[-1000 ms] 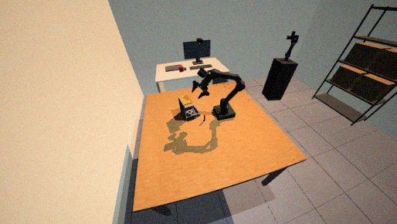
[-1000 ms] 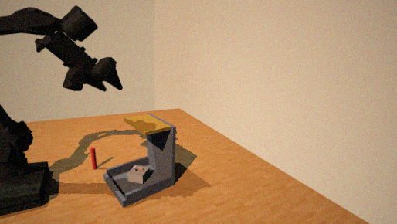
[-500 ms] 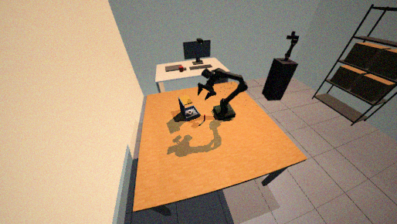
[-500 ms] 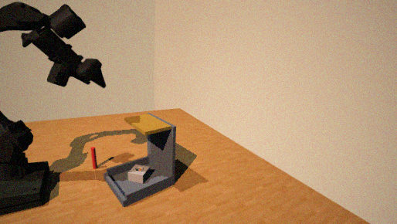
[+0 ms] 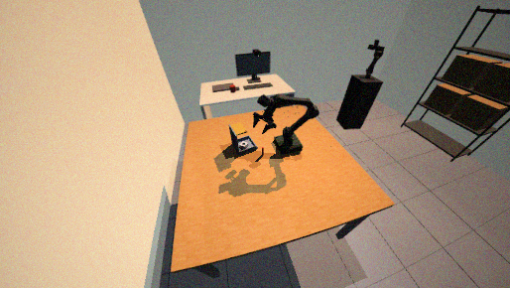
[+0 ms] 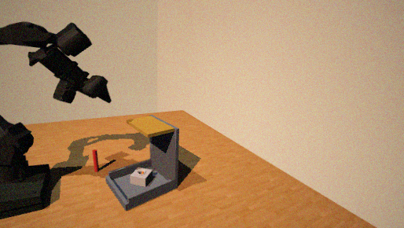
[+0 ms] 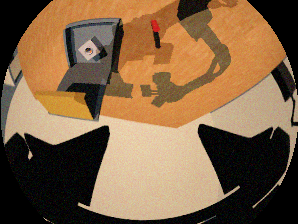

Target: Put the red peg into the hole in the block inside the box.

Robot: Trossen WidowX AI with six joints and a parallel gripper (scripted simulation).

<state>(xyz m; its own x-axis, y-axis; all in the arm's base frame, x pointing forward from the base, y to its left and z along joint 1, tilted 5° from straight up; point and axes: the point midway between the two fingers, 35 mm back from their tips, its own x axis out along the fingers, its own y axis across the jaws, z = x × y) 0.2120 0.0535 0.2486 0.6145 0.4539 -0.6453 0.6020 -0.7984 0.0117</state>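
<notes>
The red peg lies 30 mm behind my gripper tip, 10 mm to the right of it and 210 mm below it. Round my gripper tip: back wall 180 mm ahead, 100 mm to the right, 150 mm below; yellow roof 140 mm ahead, 120 mm to the right, 60 mm below.
</notes>
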